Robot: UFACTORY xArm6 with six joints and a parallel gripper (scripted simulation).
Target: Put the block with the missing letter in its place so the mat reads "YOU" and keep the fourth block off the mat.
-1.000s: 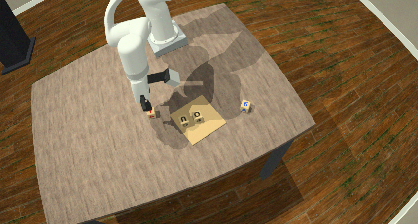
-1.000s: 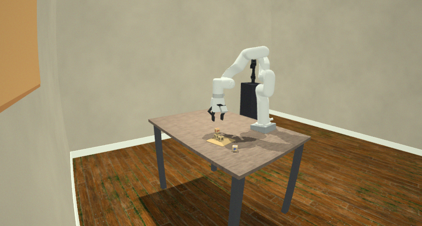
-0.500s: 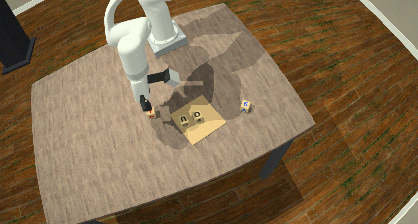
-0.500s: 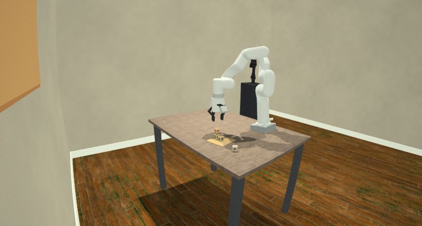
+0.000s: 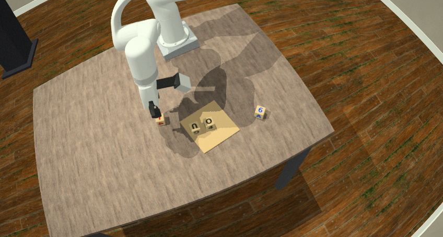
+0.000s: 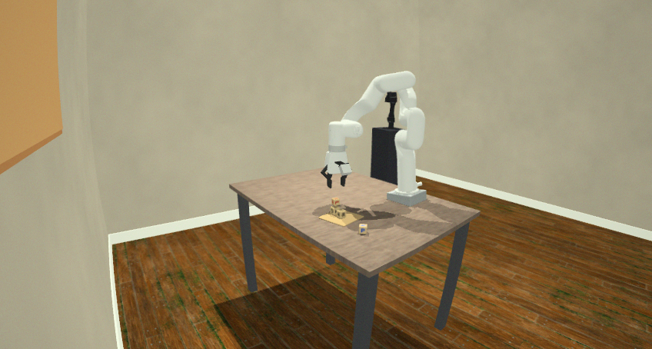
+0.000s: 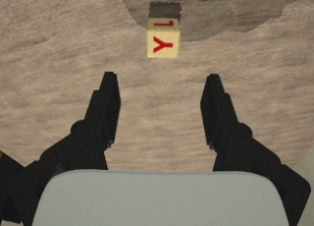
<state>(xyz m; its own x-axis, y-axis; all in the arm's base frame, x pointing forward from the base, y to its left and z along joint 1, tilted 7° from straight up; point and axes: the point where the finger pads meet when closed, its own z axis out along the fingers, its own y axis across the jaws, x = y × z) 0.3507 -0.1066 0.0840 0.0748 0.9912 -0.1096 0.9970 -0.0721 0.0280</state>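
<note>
Now: the letter block 9 cm below my hand. Round my hand: tan mat 6 cm ahead, 15 cm to the left, 10 cm below.
</note>
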